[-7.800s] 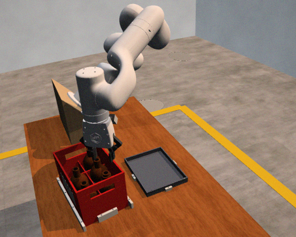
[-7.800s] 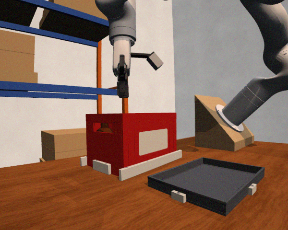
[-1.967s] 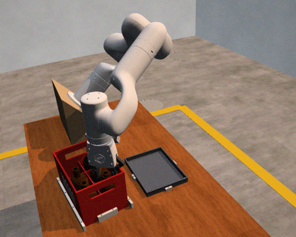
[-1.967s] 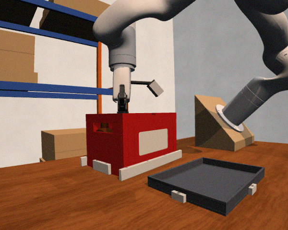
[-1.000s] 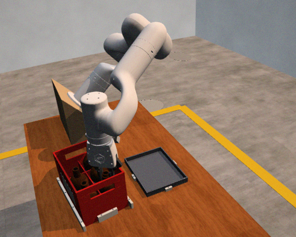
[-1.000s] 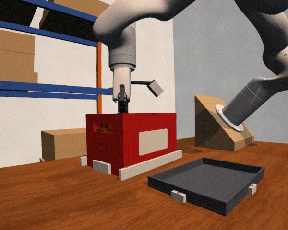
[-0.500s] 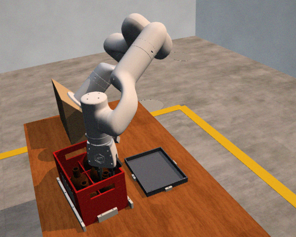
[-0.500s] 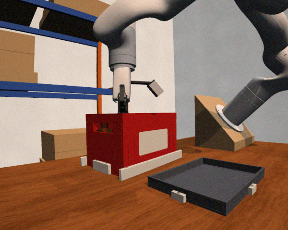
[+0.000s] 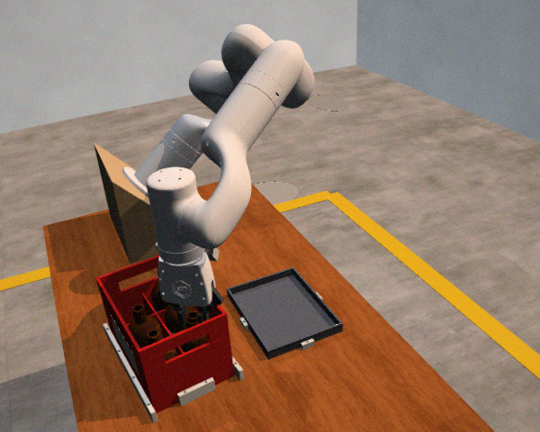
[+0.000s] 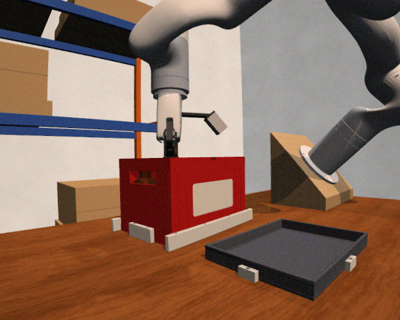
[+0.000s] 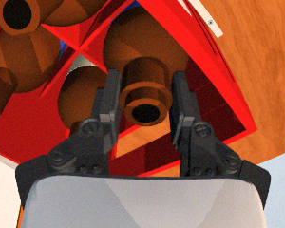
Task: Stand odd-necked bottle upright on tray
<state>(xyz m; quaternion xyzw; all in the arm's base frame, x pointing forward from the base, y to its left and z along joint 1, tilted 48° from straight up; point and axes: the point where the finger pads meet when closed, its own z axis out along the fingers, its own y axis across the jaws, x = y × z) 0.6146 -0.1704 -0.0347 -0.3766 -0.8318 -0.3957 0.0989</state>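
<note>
Right now my hand is 90 mm to the left of the brown bottle and 70 mm above it. Also, from my hand: red crate 90 mm behind, 40 mm to the right, 70 mm below; then dark grey tray 60 mm behind, 250 mm to the left, 150 mm below.
</note>
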